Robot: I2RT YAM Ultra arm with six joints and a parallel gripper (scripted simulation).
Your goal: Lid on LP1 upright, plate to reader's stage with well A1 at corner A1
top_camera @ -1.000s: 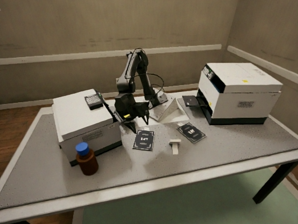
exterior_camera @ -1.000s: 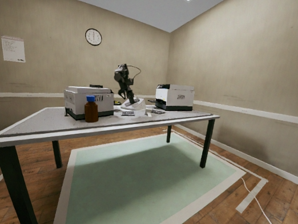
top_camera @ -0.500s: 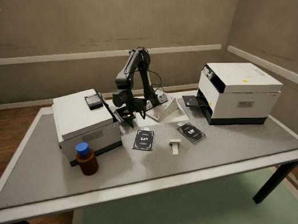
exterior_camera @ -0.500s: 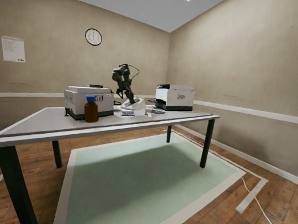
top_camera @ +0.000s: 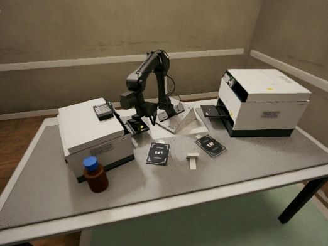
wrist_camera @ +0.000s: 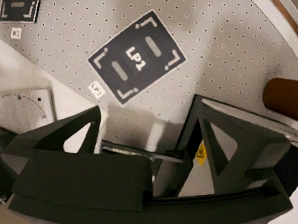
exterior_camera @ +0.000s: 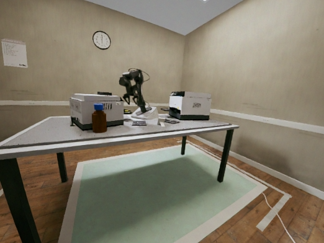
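My hand is 170 mm past the lid, 30 mm to the left of it and 80 mm above it. The rest, counted from my hand: clear well plate 160 mm behind, 30 mm to the right, 90 mm below; then brown capped bottle 160 mm ahead, 280 mm to the right, 60 mm below; then LP1 pad 40 mm ahead, 50 mm to the left, 170 mm below.
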